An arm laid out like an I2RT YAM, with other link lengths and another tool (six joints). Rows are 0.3 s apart.
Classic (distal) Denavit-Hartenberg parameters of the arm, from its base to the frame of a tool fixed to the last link. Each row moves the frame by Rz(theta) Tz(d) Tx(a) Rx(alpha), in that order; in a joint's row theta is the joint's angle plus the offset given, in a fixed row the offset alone. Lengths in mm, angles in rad.
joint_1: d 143.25, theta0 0, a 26.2, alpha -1.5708
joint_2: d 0, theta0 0, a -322.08, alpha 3.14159
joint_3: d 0, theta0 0.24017, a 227.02, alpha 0
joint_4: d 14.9, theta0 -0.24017, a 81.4, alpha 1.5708
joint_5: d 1.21, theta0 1.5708, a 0, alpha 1.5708
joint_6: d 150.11, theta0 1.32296, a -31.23, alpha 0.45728
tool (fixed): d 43.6, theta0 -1.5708, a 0, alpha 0
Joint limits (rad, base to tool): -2.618..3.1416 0..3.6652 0..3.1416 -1.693..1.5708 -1.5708..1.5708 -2.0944..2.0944
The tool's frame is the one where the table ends.
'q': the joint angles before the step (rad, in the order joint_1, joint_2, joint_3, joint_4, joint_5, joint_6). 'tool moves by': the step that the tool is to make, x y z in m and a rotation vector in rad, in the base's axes. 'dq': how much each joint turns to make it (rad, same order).
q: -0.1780 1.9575 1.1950 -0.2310 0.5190 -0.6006
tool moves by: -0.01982 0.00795 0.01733 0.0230 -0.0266 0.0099
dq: -0.0007 -0.0953 -0.0660 -0.0107 -0.0287 0.0072
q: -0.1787 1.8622 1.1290 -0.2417 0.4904 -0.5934
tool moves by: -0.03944 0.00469 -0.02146 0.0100 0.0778 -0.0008
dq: -0.0054 -0.0527 -0.1221 -0.0056 0.0011 -0.0069
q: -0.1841 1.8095 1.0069 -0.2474 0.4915 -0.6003
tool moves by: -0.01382 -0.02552 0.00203 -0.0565 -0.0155 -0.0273
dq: -0.0545 -0.0202 -0.0687 0.1034 0.0302 -0.0575
